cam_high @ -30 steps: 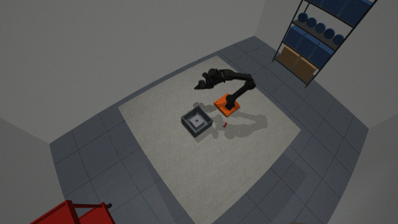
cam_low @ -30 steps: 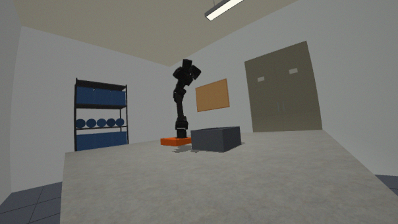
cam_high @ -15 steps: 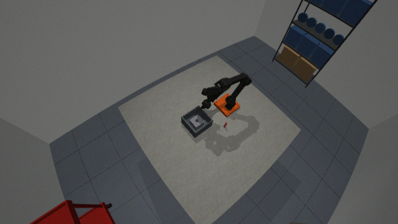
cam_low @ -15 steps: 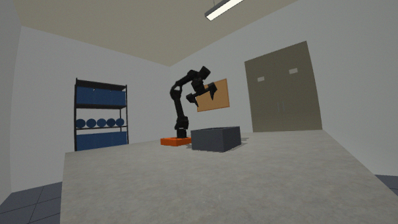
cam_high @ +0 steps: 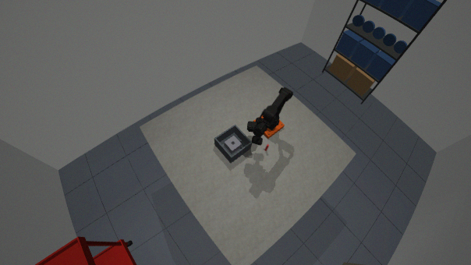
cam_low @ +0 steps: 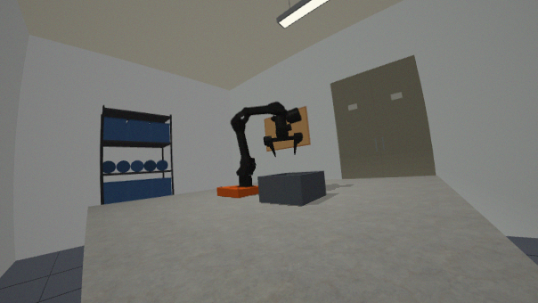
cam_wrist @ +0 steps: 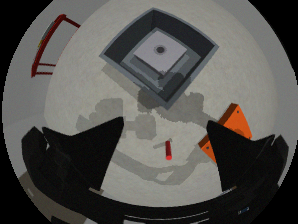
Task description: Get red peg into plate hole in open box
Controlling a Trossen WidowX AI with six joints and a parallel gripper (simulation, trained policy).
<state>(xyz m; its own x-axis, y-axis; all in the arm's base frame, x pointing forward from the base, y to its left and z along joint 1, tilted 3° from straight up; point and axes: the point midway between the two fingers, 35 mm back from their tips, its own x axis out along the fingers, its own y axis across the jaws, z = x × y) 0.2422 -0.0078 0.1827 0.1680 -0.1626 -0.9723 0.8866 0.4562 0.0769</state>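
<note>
My gripper tip is now 7 cm past the red peg, 9 cm to the right of it and 14 cm above it. Round my gripper tip: grey box 7 cm ahead, 11 cm to the right, 15 cm below.
</note>
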